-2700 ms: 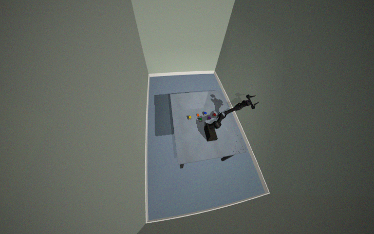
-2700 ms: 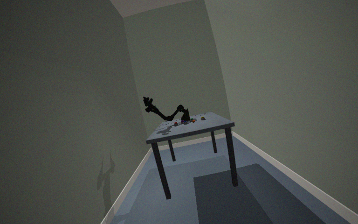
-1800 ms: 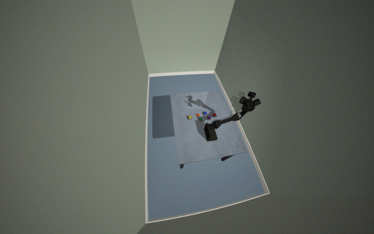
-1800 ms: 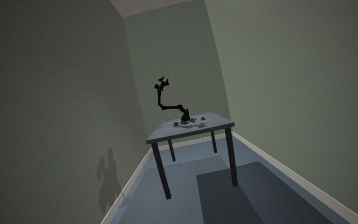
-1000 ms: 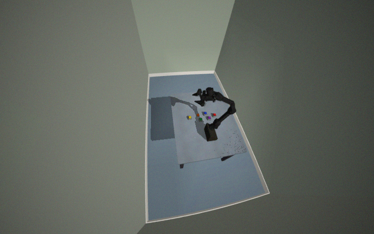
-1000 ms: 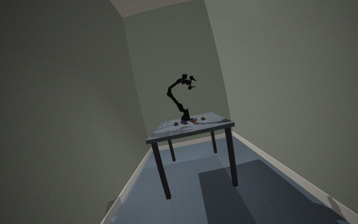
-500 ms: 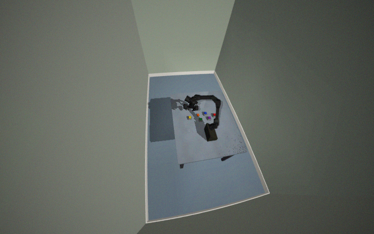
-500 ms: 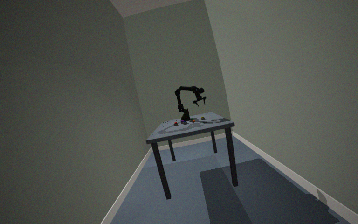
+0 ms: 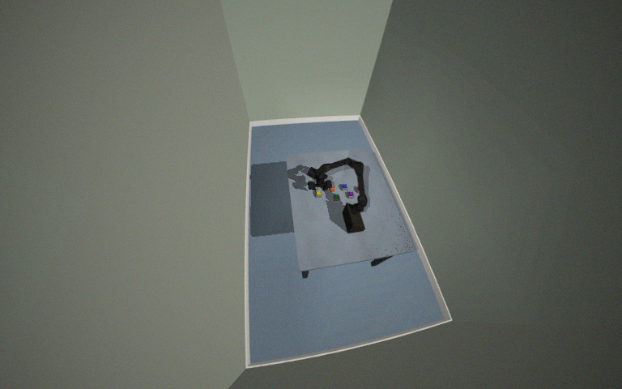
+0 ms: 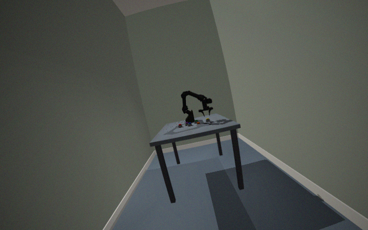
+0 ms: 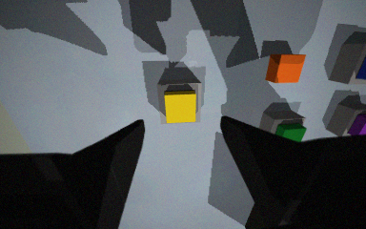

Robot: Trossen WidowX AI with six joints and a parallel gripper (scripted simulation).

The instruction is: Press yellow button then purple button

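Right now the yellow button is 40 mm below my gripper tip. Round my gripper tip: orange block 130 mm to the right, 60 mm below, 40 mm ahead; then green button 150 mm to the right, 40 mm below, 40 mm behind; then blue button 240 mm to the right, 60 mm ahead, 40 mm below.
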